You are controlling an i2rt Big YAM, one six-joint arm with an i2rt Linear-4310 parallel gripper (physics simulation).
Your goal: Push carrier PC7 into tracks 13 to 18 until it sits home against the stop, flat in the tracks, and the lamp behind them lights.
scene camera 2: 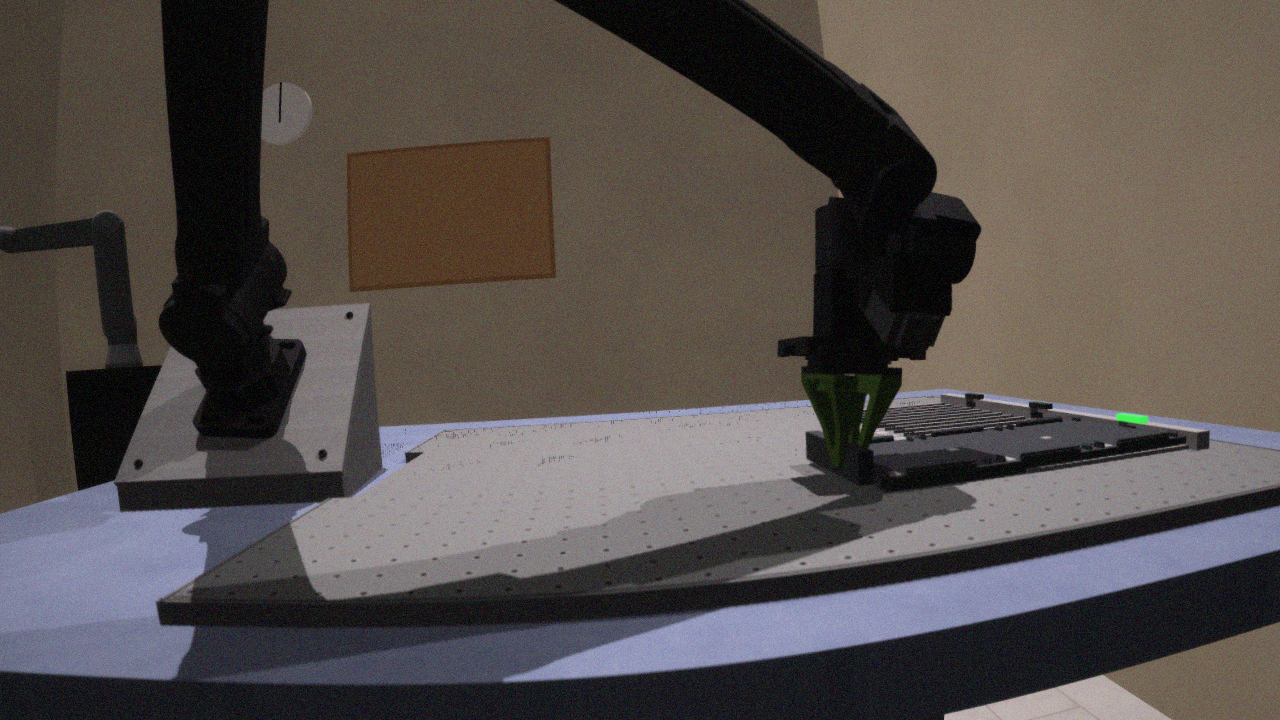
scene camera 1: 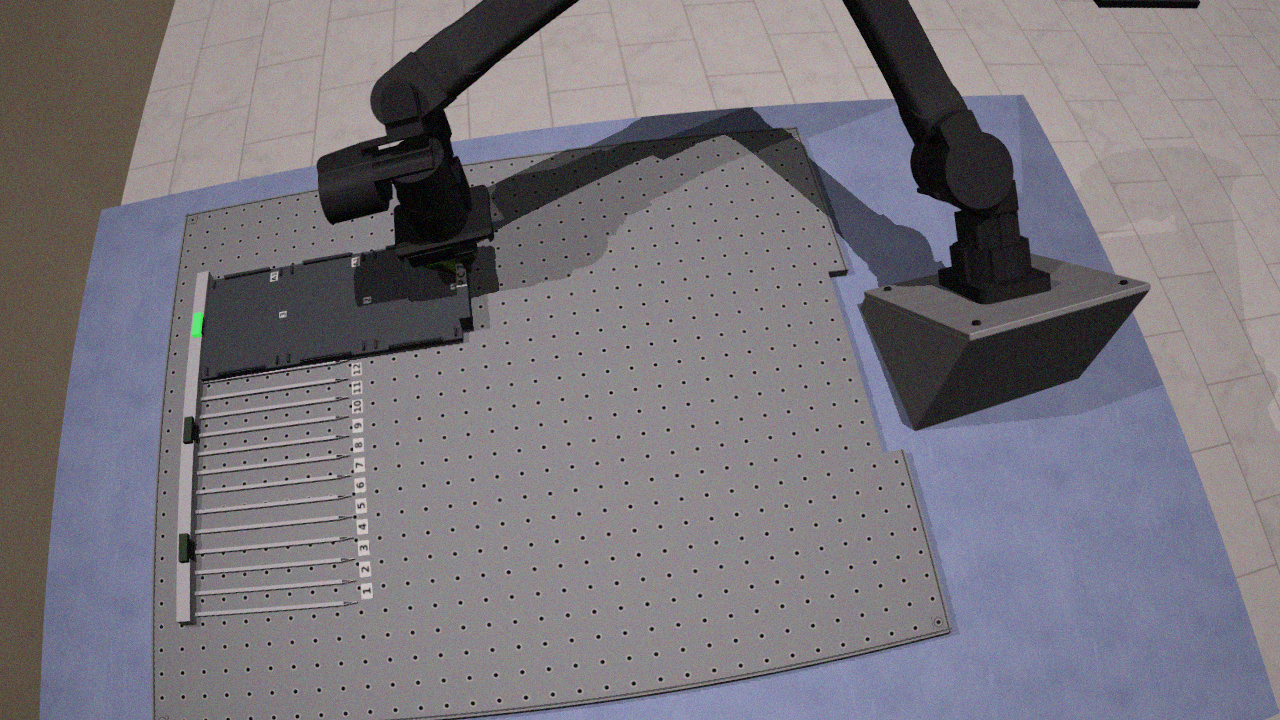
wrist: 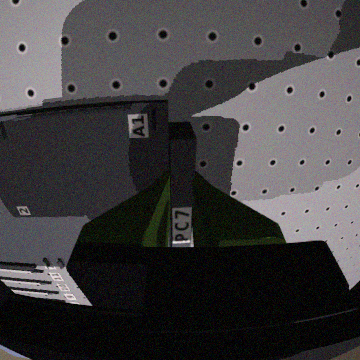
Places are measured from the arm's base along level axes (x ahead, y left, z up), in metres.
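Pixels of known places: gripper, fingertip midpoint: (scene camera 2: 845,468) (scene camera 1: 463,269) (wrist: 180,179); arm's base, origin of the base link: (scene camera 2: 254,390) (scene camera 1: 993,286).
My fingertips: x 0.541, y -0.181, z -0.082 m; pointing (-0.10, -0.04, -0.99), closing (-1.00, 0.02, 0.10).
Note:
Ahead of a thing's pixels: the offset from my fingertips to its middle. "spot": to the spot under its first point. Level surfaces: height alone.
Carrier PC7 {0.159 m ahead, 0.016 m left, 0.004 m up} (scene camera 1: 295,313) (scene camera 2: 1056,437) (wrist: 90,160), a wide dark plate, lies flat over the tracks beyond number 12, which it hides. Its far edge meets the pale stop bar (scene camera 1: 187,483) (scene camera 2: 1197,439), with no gap that I can see in scene camera 1. The lamp {0.324 m ahead, 0.009 m left, 0.008 m up} (scene camera 1: 197,325) (scene camera 2: 1132,418) behind it glows green. My gripper (scene camera 2: 848,461) (wrist: 180,179) points down at the carrier's near end. Its green fingers are shut on the upright end bar labelled PC7 {spot: 0.001 m ahead, 0.020 m left, 0.019 m up} (wrist: 181,225). In scene camera 1 the arm mostly hides the fingers.
The uncovered tracks, numbered 1 to 12, lie beside the carrier on the perforated board {0.011 m down} (scene camera 1: 626,447) (scene camera 2: 537,501). Two unlit dark lamps (scene camera 1: 188,429) (scene camera 1: 184,548) sit on the stop bar. The arm's wedge-shaped base (scene camera 1: 1002,358) (scene camera 2: 358,402) stands at the board's opposite side.

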